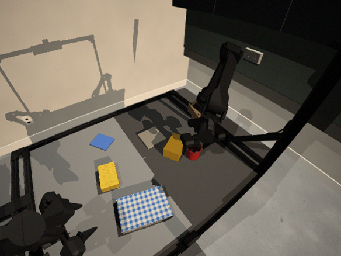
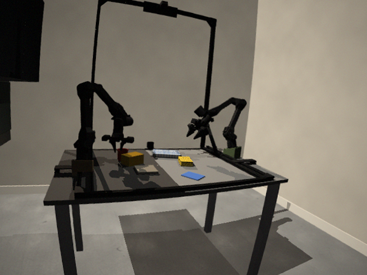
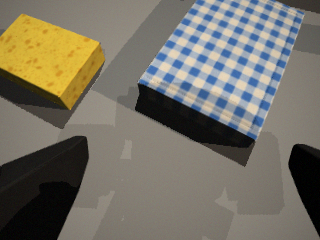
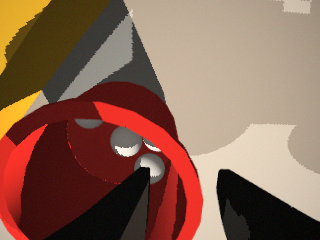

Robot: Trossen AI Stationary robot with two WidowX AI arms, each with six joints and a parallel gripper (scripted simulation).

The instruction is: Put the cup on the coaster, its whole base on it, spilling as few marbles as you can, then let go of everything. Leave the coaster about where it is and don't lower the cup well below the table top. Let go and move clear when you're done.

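Right now the beige square coaster is 23 cm ahead of my right hand, 8 cm to the left of it and 7 cm below it. From my right hand the other things lie so: blue-checked box 34 cm to the left, 6 cm below; orange block 10 cm ahead, 6 cm to the left, 5 cm below; blue coaster 39 cm ahead, 28 cm to the left, 7 cm below.
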